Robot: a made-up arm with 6 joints. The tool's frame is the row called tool.
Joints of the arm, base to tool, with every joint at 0 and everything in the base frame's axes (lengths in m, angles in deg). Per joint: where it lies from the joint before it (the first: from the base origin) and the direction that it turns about. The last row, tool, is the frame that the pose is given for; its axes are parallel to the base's.
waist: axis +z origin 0 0 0.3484
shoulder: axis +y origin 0 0 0
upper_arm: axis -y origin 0 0 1.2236
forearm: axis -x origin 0 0 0
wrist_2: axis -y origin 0.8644 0 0
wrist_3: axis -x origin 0 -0.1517 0
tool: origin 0 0 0
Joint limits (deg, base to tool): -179.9..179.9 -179.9..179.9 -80..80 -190..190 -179.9..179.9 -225..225
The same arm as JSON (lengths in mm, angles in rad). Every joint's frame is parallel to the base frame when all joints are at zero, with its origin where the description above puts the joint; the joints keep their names.
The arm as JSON. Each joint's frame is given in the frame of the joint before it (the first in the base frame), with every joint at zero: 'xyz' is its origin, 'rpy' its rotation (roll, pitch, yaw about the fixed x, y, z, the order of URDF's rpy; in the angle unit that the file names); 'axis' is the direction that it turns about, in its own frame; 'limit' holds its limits. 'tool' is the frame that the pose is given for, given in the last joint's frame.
{
  "units": {
    "length": "mm",
    "angle": "rad"
  },
  "joints": [
    {
      "name": "waist",
      "type": "revolute",
      "origin": {
        "xyz": [
          0.0,
          0.0,
          348.4
        ],
        "rpy": [
          0.0,
          0.0,
          0.0
        ]
      },
      "axis": [
        0.0,
        0.0,
        1.0
      ],
      "limit": {
        "lower": -3.1398,
        "upper": 3.1398
      }
    },
    {
      "name": "shoulder",
      "type": "revolute",
      "origin": {
        "xyz": [
          0.0,
          0.0,
          0.0
        ],
        "rpy": [
          0.0,
          0.0,
          0.0
        ]
      },
      "axis": [
        0.0,
        1.0,
        0.0
      ],
      "limit": {
        "lower": -3.1398,
        "upper": 3.1398
      }
    },
    {
      "name": "upper_arm",
      "type": "revolute",
      "origin": {
        "xyz": [
          0.0,
          0.0,
          1223.6
        ],
        "rpy": [
          0.0,
          0.0,
          0.0
        ]
      },
      "axis": [
        0.0,
        -1.0,
        0.0
      ],
      "limit": {
        "lower": -1.3963,
        "upper": 1.3963
      }
    },
    {
      "name": "forearm",
      "type": "revolute",
      "origin": {
        "xyz": [
          0.0,
          0.0,
          0.0
        ],
        "rpy": [
          0.0,
          0.0,
          0.0
        ]
      },
      "axis": [
        -1.0,
        0.0,
        0.0
      ],
      "limit": {
        "lower": -3.3161,
        "upper": 3.3161
      }
    },
    {
      "name": "wrist_2",
      "type": "revolute",
      "origin": {
        "xyz": [
          864.4,
          0.0,
          0.0
        ],
        "rpy": [
          0.0,
          0.0,
          0.0
        ]
      },
      "axis": [
        0.0,
        -1.0,
        0.0
      ],
      "limit": {
        "lower": -3.1398,
        "upper": 3.1398
      }
    },
    {
      "name": "wrist_3",
      "type": "revolute",
      "origin": {
        "xyz": [
          0.0,
          -151.7,
          0.0
        ],
        "rpy": [
          0.0,
          0.0,
          0.0
        ]
      },
      "axis": [
        -1.0,
        0.0,
        0.0
      ],
      "limit": {
        "lower": -3.927,
        "upper": 3.927
      }
    }
  ],
  "tool": {
    "origin": {
      "xyz": [
        0.0,
        0.0,
        0.0
      ],
      "rpy": [
        0.0,
        0.0,
        0.0
      ]
    }
  }
}

